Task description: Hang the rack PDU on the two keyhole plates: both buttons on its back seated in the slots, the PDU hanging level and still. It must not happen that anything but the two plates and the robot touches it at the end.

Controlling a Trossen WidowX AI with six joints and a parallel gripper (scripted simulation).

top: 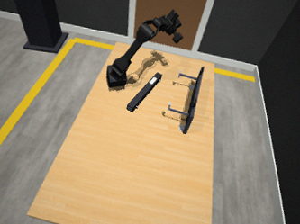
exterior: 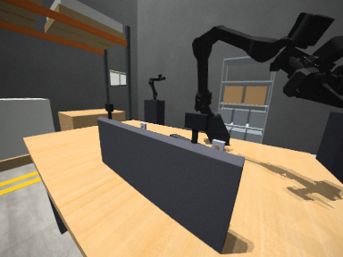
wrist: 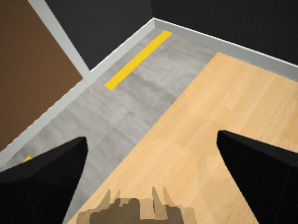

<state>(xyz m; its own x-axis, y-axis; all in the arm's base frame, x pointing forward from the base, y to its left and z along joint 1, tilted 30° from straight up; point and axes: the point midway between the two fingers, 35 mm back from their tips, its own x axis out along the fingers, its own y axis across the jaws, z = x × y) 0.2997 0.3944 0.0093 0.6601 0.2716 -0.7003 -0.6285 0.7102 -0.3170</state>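
Now: the rack PDU 36 cm to the right of my hand, 24 cm below it and 14 cm behind it. Round my hand: dark panel: 41 cm to the right, 19 cm below, 17 cm ahead.
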